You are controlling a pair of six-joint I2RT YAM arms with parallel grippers.
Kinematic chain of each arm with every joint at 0, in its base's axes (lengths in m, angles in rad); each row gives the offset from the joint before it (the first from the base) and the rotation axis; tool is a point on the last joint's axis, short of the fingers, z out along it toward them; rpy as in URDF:
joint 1: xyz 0 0 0.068 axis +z
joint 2: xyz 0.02 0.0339 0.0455 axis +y
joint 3: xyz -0.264 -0.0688 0 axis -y
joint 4: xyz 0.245 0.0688 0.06 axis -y
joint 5: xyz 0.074 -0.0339 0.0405 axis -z
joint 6: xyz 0.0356 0 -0.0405 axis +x
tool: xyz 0 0 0 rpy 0 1.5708 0
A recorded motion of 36 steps. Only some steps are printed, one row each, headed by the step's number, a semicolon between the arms.
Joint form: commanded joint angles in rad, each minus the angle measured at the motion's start. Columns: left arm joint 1, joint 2, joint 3, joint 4, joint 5, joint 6; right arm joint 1, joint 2, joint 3, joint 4, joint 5, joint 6.
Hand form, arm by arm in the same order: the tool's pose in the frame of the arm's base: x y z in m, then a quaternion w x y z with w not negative. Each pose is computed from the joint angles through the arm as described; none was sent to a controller.
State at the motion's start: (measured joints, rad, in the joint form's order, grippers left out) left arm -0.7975 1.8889 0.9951 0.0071 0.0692 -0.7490; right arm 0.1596 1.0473 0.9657 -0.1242 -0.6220 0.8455
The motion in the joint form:
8: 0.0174 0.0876 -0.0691 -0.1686 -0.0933 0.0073; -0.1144 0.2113 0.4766 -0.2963 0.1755 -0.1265
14: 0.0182 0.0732 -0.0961 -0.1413 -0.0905 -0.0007; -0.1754 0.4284 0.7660 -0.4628 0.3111 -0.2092
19: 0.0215 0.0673 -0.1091 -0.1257 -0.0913 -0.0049; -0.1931 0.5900 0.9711 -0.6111 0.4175 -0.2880
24: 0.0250 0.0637 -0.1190 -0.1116 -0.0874 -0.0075; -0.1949 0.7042 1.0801 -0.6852 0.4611 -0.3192
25: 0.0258 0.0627 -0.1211 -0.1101 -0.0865 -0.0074; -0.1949 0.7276 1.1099 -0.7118 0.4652 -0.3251
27: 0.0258 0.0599 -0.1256 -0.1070 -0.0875 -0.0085; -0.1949 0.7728 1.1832 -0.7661 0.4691 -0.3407
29: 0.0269 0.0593 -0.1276 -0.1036 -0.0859 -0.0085; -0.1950 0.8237 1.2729 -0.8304 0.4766 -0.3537
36: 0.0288 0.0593 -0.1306 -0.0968 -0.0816 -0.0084; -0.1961 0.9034 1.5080 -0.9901 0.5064 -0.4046
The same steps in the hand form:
8: 0.2398 -0.2361 0.0707 0.13739 0.01674 0.98374 -0.11445; 0.2710 0.0276 0.4436 0.49491 0.12401 0.76839 0.38635
14: 0.2369 -0.2329 0.0706 0.14123 0.01256 0.98248 -0.12095; 0.3189 0.0059 0.4613 0.50807 0.17236 0.79057 0.29523
19: 0.2363 -0.2308 0.0703 0.14446 0.00875 0.98172 -0.12363; 0.3527 -0.0046 0.4606 0.49417 0.19180 0.81846 0.22163
24: 0.2361 -0.2292 0.0699 0.14595 0.00609 0.98101 -0.12760; 0.3795 -0.0077 0.4479 0.47012 0.19974 0.83859 0.18936
25: 0.2360 -0.2287 0.0698 0.14584 0.00583 0.98098 -0.12799; 0.3836 -0.0080 0.4462 0.46261 0.20033 0.84368 0.18457
27: 0.2354 -0.2281 0.0699 0.14660 0.00518 0.98084 -0.12819; 0.3900 -0.0083 0.4471 0.45331 0.19725 0.85101 0.17716
29: 0.2354 -0.2278 0.0698 0.14684 0.00479 0.98065 -0.12936; 0.3960 -0.0089 0.4492 0.44435 0.19594 0.85768 0.16893
36: 0.2356 -0.2273 0.0694 0.14686 0.00432 0.98030 -0.13203; 0.3909 -0.0102 0.4721 0.44981 0.18189 0.86242 0.14425

